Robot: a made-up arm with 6 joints. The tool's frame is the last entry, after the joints.
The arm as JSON. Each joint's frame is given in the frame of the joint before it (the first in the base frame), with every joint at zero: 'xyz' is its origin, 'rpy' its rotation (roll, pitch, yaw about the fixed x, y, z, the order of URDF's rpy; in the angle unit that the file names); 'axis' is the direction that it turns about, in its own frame. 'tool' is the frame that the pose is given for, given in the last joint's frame.
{
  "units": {
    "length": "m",
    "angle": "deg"
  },
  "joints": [
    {
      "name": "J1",
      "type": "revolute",
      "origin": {
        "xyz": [
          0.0,
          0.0,
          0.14
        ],
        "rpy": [
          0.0,
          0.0,
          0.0
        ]
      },
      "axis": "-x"
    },
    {
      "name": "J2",
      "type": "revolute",
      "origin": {
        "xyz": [
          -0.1,
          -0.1,
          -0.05
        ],
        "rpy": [
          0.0,
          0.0,
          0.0
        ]
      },
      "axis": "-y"
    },
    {
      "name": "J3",
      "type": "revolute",
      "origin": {
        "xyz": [
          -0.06,
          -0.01,
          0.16
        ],
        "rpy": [
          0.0,
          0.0,
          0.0
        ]
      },
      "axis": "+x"
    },
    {
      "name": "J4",
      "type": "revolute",
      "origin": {
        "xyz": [
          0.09,
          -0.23,
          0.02
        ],
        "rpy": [
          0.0,
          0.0,
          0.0
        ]
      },
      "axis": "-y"
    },
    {
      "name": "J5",
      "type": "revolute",
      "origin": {
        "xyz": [
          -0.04,
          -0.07,
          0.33
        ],
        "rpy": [
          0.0,
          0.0,
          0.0
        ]
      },
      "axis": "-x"
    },
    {
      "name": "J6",
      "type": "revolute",
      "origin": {
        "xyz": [
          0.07,
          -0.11,
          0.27
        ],
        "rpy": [
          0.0,
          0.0,
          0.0
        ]
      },
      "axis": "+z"
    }
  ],
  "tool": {
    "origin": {
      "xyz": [
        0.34,
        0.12,
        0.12
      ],
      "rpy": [
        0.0,
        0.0,
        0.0
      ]
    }
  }
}
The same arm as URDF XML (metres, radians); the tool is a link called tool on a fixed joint. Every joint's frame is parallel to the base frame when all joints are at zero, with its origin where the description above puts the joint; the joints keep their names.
<robot name="arm">
<joint name="J1" type="continuous"><parent link="base_link"/><child link="link1"/><origin xyz="0.0000 0.0000 0.1400"/><axis xyz="-1 0 0"/></joint>
<joint name="J2" type="continuous"><parent link="link1"/><child link="link2"/><origin xyz="-0.1000 -0.1000 -0.0500"/><axis xyz="0 -1 0"/></joint>
<joint name="J3" type="continuous"><parent link="link2"/><child link="link3"/><origin xyz="-0.0600 -0.0100 0.1600"/><axis xyz="1 0 0"/></joint>
<joint name="J4" type="continuous"><parent link="link3"/><child link="link4"/><origin xyz="0.0900 -0.2300 0.0200"/><axis xyz="0 -1 0"/></joint>
<joint name="J5" type="continuous"><parent link="link4"/><child link="link5"/><origin xyz="-0.0400 -0.0700 0.3300"/><axis xyz="-1 0 0"/></joint>
<joint name="J6" type="continuous"><parent link="link5"/><child link="link6"/><origin xyz="0.0700 -0.1100 0.2700"/><axis xyz="0 0 1"/></joint>
<joint name="tool_joint" type="fixed"><parent link="link6"/><child link="tool"/><origin xyz="0.3400 0.1200 0.1200"/></joint>
<link name="base_link"/>
<link name="link1"/>
<link name="link2"/>
<link name="link3"/>
<link name="link4"/>
<link name="link5"/>
<link name="link6"/>
<link name="tool"/>
</robot>

